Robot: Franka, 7 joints.
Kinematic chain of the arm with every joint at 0, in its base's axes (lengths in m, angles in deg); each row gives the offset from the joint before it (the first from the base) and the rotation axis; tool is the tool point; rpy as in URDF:
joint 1: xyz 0 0 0.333 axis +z
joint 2: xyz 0 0 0 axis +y
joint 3: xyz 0 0 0.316 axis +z
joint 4: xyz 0.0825 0 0 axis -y
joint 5: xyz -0.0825 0 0.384 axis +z
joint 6: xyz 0 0 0 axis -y
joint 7: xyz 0.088 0 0 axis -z
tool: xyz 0 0 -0.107 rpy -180 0 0
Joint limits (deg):
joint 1: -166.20..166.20
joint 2: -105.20..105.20
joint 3: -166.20..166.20
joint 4: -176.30..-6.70
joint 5: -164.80..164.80
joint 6: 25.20..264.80
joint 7: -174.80..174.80
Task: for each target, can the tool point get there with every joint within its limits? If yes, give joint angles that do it. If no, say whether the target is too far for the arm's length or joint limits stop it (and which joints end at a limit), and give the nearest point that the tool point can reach.
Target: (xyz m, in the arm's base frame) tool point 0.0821 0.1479 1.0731
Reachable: yes | joints 134.17 24.63 -123.76 -44.95 71.54 220.84 54.58
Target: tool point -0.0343 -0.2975 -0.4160
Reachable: no: joint limits stop it (at a limit: joint 2) | nearest point -0.0341 -0.2960 -0.3606 | short by 0.055 m
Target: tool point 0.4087 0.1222 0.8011
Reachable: yes | joints -28.80 -7.54 57.04 -89.92 -100.81 43.74 58.66
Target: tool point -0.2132 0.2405 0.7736
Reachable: yes | joints 2.73 -86.45 41.72 -128.16 -135.05 45.21 -11.81
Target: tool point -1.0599 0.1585 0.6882
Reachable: no: too far | nearest point -0.8054 0.1204 0.6029 | short by 0.271 m
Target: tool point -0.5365 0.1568 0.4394
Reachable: yes | joints 126.14 23.13 52.89 -123.53 38.74 238.00 -74.29
